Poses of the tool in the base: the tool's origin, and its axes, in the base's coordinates. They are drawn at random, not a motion.
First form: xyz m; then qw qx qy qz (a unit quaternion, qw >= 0).
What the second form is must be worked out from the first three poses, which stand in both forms.
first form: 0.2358, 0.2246, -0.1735, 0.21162, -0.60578, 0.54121, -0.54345
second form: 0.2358, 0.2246, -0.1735, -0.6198, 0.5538, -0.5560, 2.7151
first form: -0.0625, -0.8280, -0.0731, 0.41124, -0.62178, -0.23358, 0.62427
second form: -0.0625, -0.8280, -0.0731, -0.6821, -0.2563, 0.6849, 2.2940
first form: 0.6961, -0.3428, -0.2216, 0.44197, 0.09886, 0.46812, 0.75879
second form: 0.6961, -0.3428, -0.2216, 0.1102, 0.5219, 0.8459, 2.2260
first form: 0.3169, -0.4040, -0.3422, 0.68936, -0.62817, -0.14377, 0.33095
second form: 0.3169, -0.4040, -0.3422, -0.8671, -0.1985, 0.4568, 1.6204
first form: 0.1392, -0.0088, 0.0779, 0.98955, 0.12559, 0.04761, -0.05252
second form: 0.1392, -0.0088, 0.0779, 0.8709, 0.3301, -0.3642, 0.2894
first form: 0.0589, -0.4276, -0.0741, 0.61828, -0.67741, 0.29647, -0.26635
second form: 0.0589, -0.4276, -0.0741, -0.8619, 0.3772, -0.3389, 1.8085
